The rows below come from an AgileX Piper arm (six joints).
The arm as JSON. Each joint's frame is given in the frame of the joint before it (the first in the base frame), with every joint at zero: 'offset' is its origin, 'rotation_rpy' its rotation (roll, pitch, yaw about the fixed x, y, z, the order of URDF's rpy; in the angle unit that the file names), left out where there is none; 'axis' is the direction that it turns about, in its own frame. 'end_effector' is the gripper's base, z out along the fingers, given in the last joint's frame.
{
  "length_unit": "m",
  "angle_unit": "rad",
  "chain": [
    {
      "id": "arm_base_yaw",
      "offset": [
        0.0,
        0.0,
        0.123
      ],
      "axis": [
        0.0,
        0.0,
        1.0
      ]
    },
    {
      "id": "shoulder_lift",
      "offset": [
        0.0,
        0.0,
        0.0
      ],
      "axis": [
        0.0,
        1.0,
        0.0
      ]
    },
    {
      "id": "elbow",
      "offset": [
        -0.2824,
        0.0,
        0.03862
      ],
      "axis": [
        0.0,
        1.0,
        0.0
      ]
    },
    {
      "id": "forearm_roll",
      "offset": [
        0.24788,
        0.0,
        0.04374
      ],
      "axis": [
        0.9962,
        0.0,
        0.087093
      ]
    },
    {
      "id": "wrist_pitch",
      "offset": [
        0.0,
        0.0,
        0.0
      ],
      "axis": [
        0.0,
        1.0,
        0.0
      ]
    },
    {
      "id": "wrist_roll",
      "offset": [
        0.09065,
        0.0,
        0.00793
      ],
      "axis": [
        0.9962,
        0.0,
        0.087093
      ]
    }
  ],
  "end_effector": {
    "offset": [
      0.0,
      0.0,
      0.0
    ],
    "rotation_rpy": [
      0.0,
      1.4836,
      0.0
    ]
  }
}
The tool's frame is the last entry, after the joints.
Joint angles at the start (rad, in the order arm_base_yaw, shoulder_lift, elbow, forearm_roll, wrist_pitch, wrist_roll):
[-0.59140 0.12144 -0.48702 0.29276 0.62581 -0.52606]
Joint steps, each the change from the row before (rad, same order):
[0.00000 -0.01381 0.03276 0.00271 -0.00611 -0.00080]
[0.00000 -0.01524 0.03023 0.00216 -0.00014 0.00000]
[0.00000 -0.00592 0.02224 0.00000 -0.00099 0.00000]
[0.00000 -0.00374 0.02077 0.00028 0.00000 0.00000]
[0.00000 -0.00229 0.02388 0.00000 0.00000 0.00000]
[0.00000 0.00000 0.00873 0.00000 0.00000 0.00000]
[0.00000 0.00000 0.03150 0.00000 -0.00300 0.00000]
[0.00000 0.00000 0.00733 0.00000 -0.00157 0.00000]
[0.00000 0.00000 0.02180 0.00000 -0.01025 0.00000]
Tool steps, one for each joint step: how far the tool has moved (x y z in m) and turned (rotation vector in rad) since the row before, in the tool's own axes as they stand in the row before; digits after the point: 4 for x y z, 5 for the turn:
[0.0085 0.0021 0.0026 -0.00355 0.01185 0.00461]
[0.0083 0.0022 0.0020 -0.00514 0.01343 0.00430]
[0.0061 0.0013 0.0025 -0.00398 0.01459 0.00278]
[0.0058 0.0012 0.0026 -0.00481 0.01604 0.00313]
[0.0067 0.0013 0.0033 -0.00591 0.02044 0.00367]
[0.0025 0.0005 0.0014 -0.00239 0.00826 0.00149]
[0.0087 0.0016 0.0048 -0.00711 0.02723 0.00535]
[0.0019 0.0003 0.0011 -0.00121 0.00558 0.00124]
[0.0054 0.0007 0.0034 -0.00079 0.01179 0.00366]

